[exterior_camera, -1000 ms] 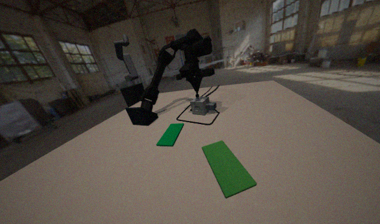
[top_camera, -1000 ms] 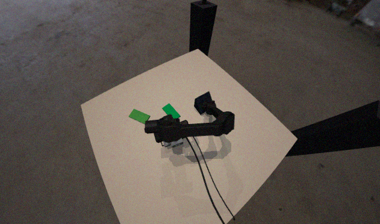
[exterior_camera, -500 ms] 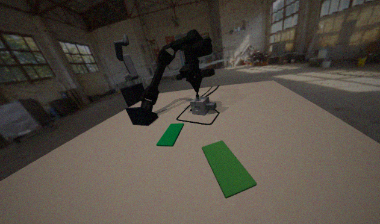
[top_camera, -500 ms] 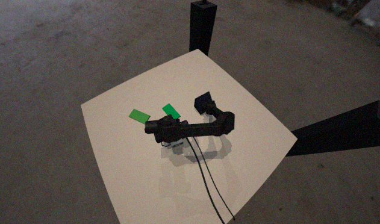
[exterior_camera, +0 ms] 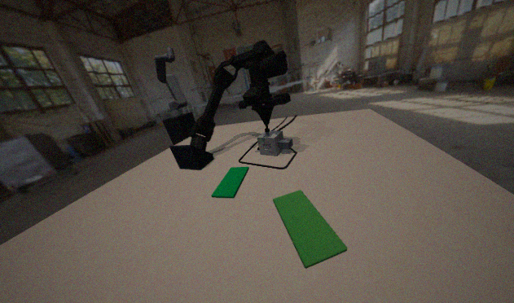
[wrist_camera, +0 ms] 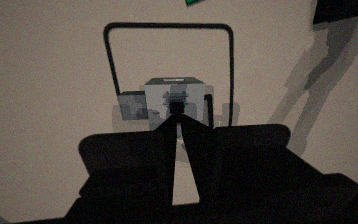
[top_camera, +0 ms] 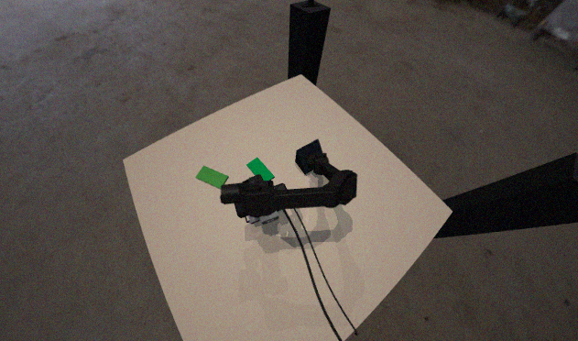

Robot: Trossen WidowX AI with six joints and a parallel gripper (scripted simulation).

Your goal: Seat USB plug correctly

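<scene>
The USB plug is 2 cm below my gripper tip.
</scene>
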